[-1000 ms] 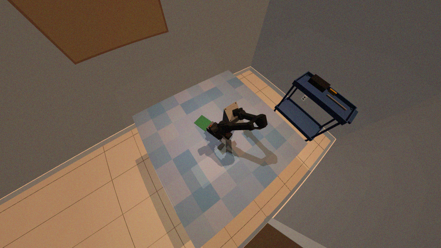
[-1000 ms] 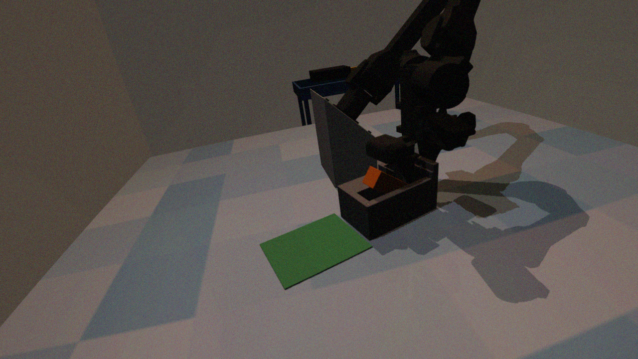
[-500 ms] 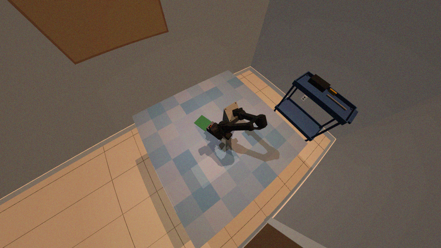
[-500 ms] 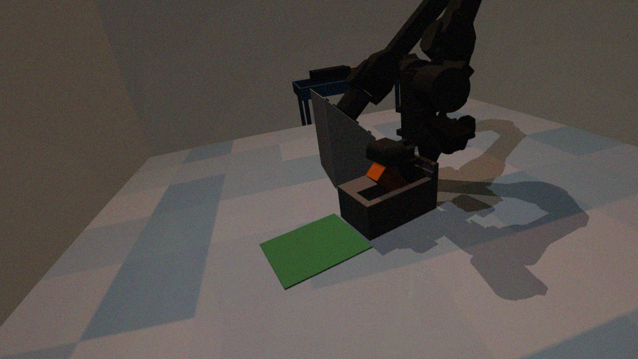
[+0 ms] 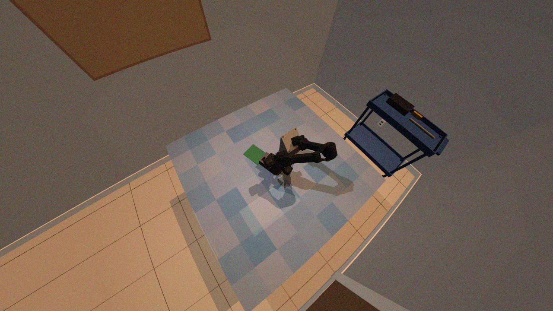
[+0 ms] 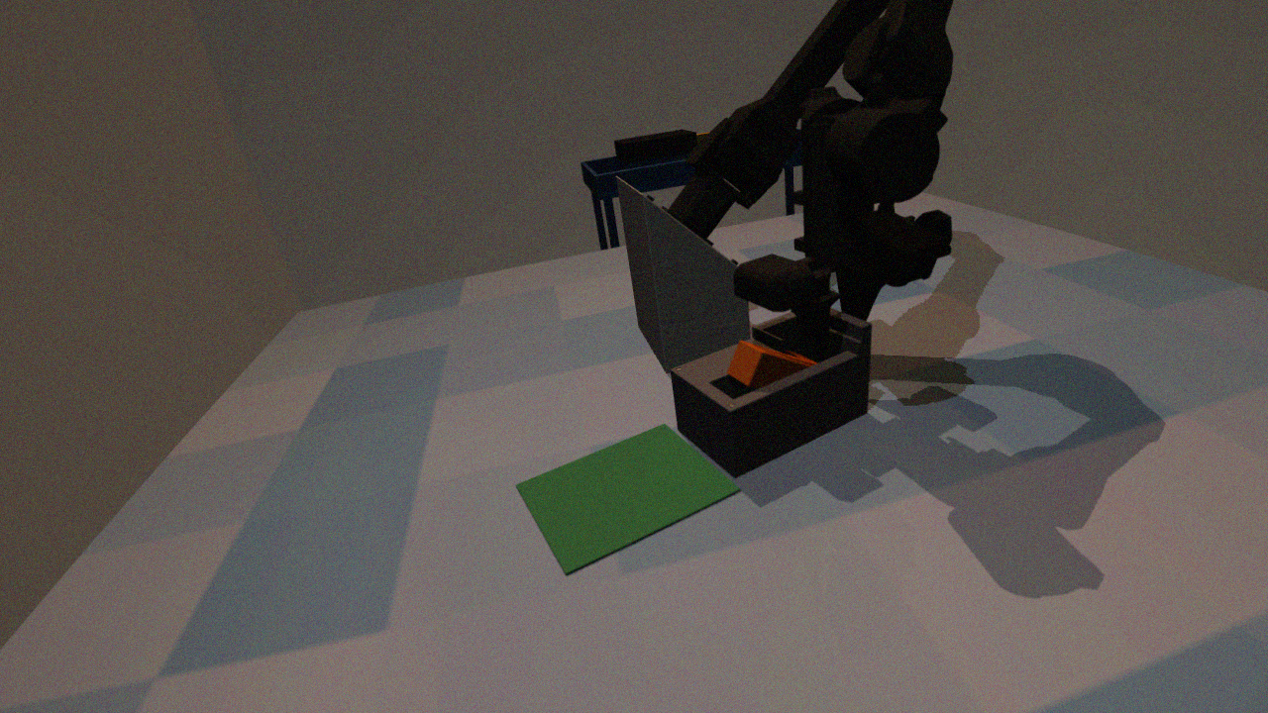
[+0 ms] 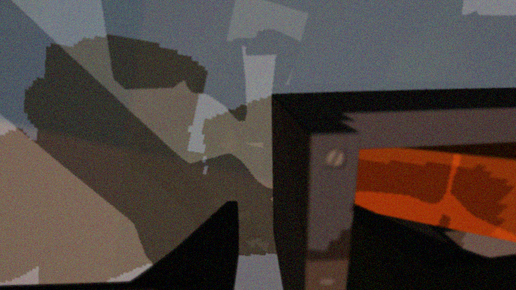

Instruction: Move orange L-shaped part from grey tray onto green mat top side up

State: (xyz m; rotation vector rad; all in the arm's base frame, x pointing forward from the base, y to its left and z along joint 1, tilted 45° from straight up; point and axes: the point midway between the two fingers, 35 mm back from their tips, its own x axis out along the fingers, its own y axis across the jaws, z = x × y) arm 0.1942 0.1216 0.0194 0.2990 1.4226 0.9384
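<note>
My gripper tip is 50 mm to the left of the orange L-shaped part, 20 mm short of it and 10 mm above it. Also, from my gripper tip: green mat: 220 mm to the right, 80 mm ahead, 60 mm below.
</note>
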